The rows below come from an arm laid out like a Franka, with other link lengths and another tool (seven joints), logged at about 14 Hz.
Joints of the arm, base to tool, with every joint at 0 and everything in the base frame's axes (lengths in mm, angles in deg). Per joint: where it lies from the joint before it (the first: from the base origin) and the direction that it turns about. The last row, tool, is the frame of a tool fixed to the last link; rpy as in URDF.
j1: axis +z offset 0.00 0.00 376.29
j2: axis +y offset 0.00 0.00 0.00
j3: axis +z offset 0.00 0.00 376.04
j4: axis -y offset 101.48 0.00 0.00
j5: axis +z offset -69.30 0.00 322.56
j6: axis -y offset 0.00 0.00 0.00
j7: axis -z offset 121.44 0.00 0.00
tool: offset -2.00 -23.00 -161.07 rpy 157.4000 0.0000 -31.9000
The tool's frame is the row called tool.
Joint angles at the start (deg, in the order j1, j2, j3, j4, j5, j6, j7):
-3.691 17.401 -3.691 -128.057 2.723 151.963 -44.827
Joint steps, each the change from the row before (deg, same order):
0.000 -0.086 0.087 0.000 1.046 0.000 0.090
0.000 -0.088 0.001 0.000 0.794 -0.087 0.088
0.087 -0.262 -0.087 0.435 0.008 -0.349 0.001
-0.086 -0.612 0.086 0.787 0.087 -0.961 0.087
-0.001 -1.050 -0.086 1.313 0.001 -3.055 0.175
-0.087 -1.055 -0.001 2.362 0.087 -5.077 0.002
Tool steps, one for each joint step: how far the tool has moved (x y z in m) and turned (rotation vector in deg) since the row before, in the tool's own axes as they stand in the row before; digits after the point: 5 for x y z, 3 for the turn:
-0.00014 0.00017 -0.00069 0.504 -0.175 0.939
-0.00045 0.00070 -0.00034 0.375 -0.223 0.759
0.00266 0.00189 -0.00414 -0.035 0.329 0.117
0.00402 0.00359 -0.00810 0.101 0.375 0.298
0.00243 0.00468 -0.01100 0.341 -0.662 -0.077
0.00328 0.00507 -0.01357 0.687 -1.451 -0.578

